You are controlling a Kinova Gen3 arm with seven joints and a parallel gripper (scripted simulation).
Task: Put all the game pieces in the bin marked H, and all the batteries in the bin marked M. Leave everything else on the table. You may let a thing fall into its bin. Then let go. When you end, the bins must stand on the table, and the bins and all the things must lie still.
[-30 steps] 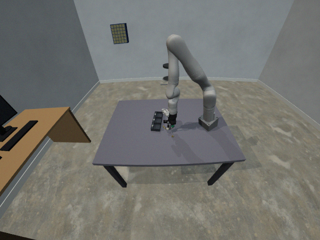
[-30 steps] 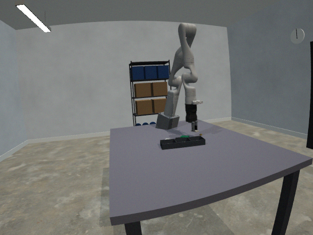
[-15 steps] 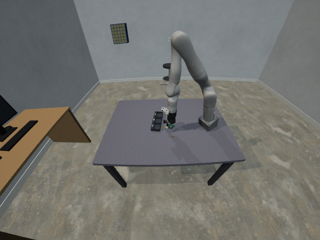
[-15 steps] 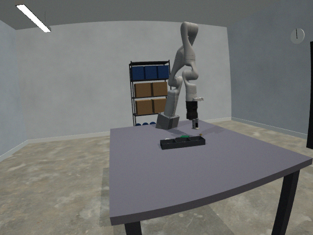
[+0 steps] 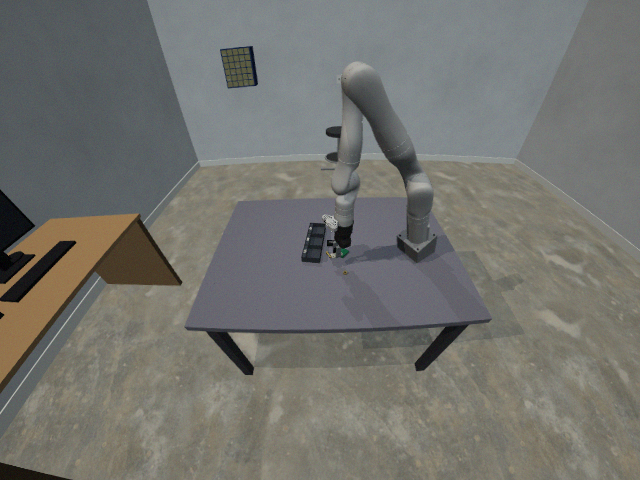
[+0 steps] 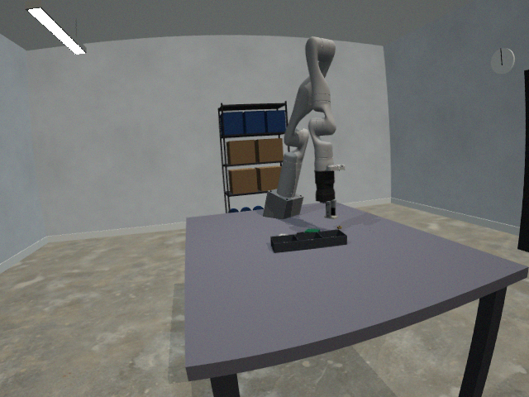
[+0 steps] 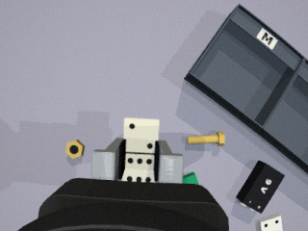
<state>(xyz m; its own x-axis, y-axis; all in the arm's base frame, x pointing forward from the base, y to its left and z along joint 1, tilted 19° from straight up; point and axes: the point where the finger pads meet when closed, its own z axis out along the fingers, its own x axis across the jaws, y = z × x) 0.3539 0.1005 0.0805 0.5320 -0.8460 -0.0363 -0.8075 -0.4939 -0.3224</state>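
Now: hand 18 cm to the left of the white domino and 7 cm above it. From my hand the other things lie so: yellow bolt: 7 cm below, 5 cm to the right, 4 cm ahead; then brass nut: 7 cm below, 5 cm to the left, 4 cm behind; then cream domino: 1 cm below.
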